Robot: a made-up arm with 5 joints. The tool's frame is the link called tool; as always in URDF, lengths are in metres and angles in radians. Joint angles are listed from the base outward. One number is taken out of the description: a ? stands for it. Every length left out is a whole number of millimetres.
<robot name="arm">
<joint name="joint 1" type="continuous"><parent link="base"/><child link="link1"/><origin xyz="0.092 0.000 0.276" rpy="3.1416 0.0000 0.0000"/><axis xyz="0 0 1"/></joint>
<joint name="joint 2" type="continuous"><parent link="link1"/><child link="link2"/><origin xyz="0.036 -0.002 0.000" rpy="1.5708 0.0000 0.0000"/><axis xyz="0 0 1"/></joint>
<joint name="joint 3" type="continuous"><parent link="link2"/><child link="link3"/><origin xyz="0.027 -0.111 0.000"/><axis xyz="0 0 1"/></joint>
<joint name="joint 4" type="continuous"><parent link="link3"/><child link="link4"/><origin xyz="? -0.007 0.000"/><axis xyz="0 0 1"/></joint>
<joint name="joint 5" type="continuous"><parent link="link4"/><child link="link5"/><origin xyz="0.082 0.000 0.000" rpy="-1.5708 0.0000 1.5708"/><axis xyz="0 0 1"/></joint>
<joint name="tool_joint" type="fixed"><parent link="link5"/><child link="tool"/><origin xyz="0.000 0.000 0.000" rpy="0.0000 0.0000 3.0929"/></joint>
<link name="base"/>
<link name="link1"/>
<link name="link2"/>
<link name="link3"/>
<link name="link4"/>
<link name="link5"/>
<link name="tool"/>
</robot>
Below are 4 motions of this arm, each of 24 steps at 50 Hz.
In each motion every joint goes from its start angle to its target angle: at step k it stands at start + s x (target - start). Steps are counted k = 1, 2, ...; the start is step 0. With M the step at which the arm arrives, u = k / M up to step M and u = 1 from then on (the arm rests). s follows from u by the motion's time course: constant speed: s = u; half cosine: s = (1 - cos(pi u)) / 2; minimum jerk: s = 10 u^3 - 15 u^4 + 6 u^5.
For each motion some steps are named. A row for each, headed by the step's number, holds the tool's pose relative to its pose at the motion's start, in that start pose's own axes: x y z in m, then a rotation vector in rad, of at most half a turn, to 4 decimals.
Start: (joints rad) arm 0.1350 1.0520 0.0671 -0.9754 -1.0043
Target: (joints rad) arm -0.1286 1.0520 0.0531 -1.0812 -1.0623
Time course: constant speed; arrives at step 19
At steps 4, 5, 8, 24:
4: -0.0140 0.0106 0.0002 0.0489 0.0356 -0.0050
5: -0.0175 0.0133 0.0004 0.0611 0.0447 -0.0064
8: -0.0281 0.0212 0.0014 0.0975 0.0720 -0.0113
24: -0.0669 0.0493 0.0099 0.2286 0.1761 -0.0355

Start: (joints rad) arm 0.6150 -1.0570 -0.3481 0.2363 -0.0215
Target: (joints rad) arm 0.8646 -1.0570 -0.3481 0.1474 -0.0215
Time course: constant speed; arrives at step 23
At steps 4, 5, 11, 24:
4: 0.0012 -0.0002 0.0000 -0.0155 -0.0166 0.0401
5: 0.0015 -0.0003 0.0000 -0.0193 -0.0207 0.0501
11: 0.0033 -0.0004 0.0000 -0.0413 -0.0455 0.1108
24: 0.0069 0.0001 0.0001 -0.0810 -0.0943 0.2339

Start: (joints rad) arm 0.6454 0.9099 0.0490 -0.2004 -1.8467
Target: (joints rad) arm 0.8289 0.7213 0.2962 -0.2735 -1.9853
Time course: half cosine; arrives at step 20
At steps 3, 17, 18, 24:
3: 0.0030 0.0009 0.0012 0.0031 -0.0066 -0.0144
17: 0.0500 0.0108 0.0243 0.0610 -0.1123 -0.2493
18: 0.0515 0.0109 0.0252 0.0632 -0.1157 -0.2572
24: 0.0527 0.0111 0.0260 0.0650 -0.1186 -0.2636

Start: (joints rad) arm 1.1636 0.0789 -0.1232 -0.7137 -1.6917
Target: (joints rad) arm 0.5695 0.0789 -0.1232 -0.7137 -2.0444
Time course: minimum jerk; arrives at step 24
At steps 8, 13, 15, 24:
8: -0.0390 -0.0048 0.0020 -0.0186 0.0887 -0.1597
13: -0.1068 -0.0050 0.0139 -0.0672 0.2415 -0.4387
15: -0.1332 -0.0021 0.0215 -0.0925 0.3017 -0.5495
24: -0.1803 0.0076 0.0401 -0.1488 0.4130 -0.7555

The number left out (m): 0.185
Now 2 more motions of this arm.
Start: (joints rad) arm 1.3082 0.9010 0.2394 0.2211 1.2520
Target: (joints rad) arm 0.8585 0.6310 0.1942 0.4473 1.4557
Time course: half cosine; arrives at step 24
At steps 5, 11, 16, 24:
5: 0.0126 -0.0010 0.0048 -0.0052 -0.0125 0.0665
11: 0.0535 0.0010 0.0222 -0.0225 -0.0544 0.2790
16: 0.0917 0.0105 0.0415 -0.0403 -0.0971 0.4801
24: 0.1204 0.0230 0.0586 -0.0553 -0.1332 0.6388

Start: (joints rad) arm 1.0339 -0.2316 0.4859 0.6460 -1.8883
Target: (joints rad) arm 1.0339 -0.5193 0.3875 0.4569 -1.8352
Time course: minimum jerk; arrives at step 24
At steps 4, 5, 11, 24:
4: -0.0010 0.0025 0.0024 0.0191 0.0073 0.0019
5: -0.0018 0.0046 0.0043 0.0347 0.0132 0.0034
11: -0.0108 0.0281 0.0313 0.2277 0.0844 0.0223
24: -0.0221 0.0577 0.0845 0.5424 0.1917 0.0516

